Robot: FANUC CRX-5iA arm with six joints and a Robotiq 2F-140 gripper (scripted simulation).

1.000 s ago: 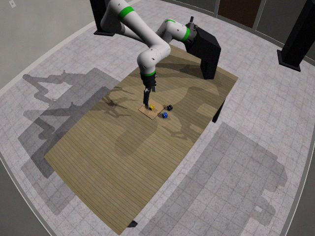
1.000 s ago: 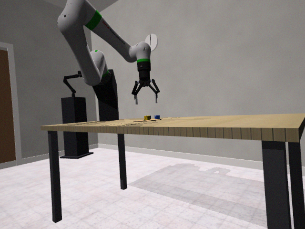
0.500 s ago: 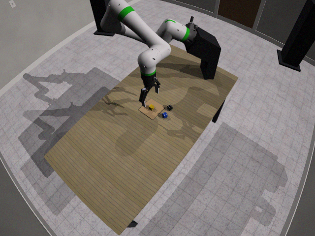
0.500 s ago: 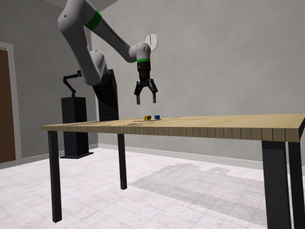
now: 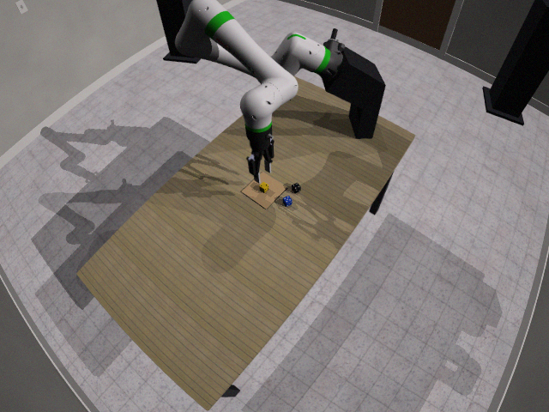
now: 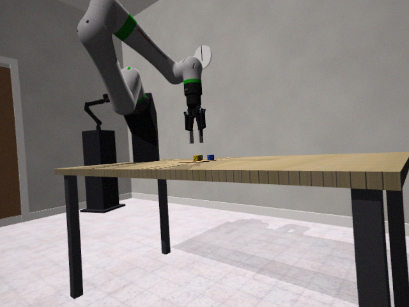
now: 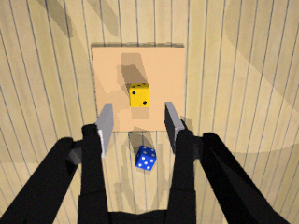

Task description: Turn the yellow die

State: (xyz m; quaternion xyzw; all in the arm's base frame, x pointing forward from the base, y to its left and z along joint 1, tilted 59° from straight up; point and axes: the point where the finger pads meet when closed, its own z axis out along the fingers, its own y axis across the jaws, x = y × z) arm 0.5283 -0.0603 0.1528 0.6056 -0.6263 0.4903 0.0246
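The yellow die lies 11 cm below my hand. The rest, counted from my hand: tan mat 12 cm below; then black die 13 cm to the left, 11 cm below, 4 cm behind; then blue die 12 cm to the left, 11 cm below, 3 cm ahead.
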